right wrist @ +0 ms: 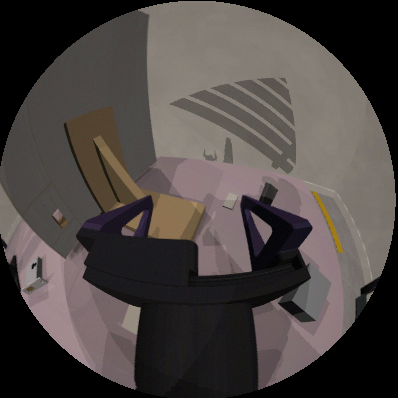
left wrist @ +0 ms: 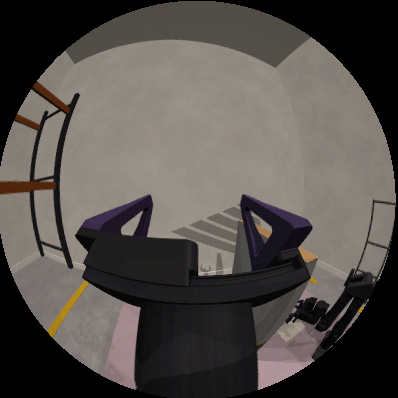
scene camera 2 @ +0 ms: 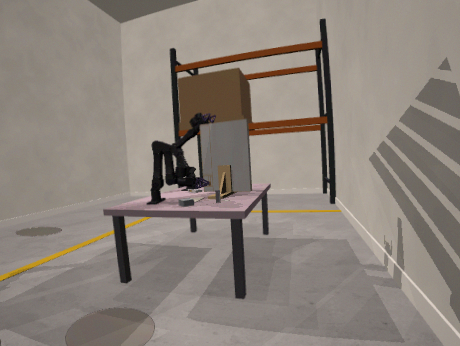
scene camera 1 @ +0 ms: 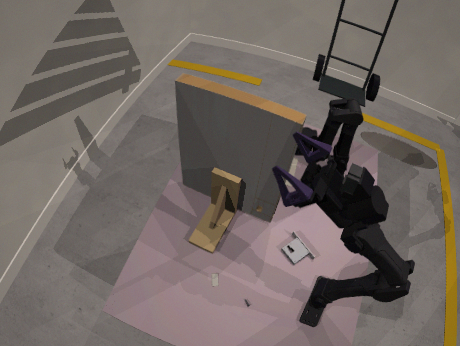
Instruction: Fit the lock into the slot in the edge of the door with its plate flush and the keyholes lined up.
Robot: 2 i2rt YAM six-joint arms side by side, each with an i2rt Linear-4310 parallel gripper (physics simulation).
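Pixels of known places: left gripper, fingertip midpoint: (left wrist: 196, 199) (scene camera 2: 213, 114) (scene camera 1: 285, 149); right gripper, fingertip midpoint: (right wrist: 196, 199) (scene camera 2: 208, 183); left arm's base at its link origin: (scene camera 1: 317, 301); right arm's base at its link origin: (scene camera 2: 156, 201).
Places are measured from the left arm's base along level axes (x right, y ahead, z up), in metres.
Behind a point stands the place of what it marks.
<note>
The silver lock (scene camera 1: 296, 250) {x 0.155, y 0.160, z 0.019 m} (right wrist: 35, 275) lies on the pink table beside the door, its plate edge turned away from the door. The grey door (scene camera 1: 225, 135) {x 0.215, y 0.509, z 0.390 m} (scene camera 2: 227, 145) {x 0.259, y 0.523, z 0.363 m} (right wrist: 100, 60) {x 0.259, y 0.533, z 0.331 m} stands upright; a small keyhole (scene camera 1: 259, 208) {x 0.230, y 0.357, z 0.066 m} (right wrist: 60, 218) shows low on each visible face. The slot in its edge cannot be made out. My left gripper (scene camera 1: 284, 151) {x 0.009, y 0.295, z 0.659 m} (scene camera 2: 209, 118) {x 0.009, y 0.295, z 0.659 m} (left wrist: 196, 199) {x 0.009, y 0.295, z 0.659 m} is open and empty, high by the door's upper corner. My right gripper (scene camera 2: 202, 183) {x 0.479, y 0.464, z 0.105 m} (left wrist: 285, 306) {x 0.479, y 0.464, z 0.105 m} (right wrist: 196, 199) {x 0.479, y 0.464, z 0.105 m} is open and empty, low over the table, on the door's other side from the lock.
Wooden brackets (scene camera 1: 215, 225) {x 0.113, y 0.478, z 0.018 m} (scene camera 2: 225, 182) {x 0.293, y 0.504, z 0.092 m} (right wrist: 172, 220) {x 0.426, y 0.487, z 0.018 m} support the door's faces. A grey block (scene camera 2: 186, 202) {x 0.714, y 0.437, z 0.023 m} (right wrist: 312, 292) {x 0.677, y 0.412, z 0.036 m}, a dark upright block (scene camera 2: 218, 196) {x 0.581, y 0.583, z 0.038 m} (right wrist: 269, 192) {x 0.582, y 0.577, z 0.059 m} and a pale piece (right wrist: 230, 201) {x 0.513, y 0.589, z 0.002 m} are on the table. Another pale piece (scene camera 1: 215, 280) {x -0.082, y 0.376, z 0.002 m} lies near the bracket.
</note>
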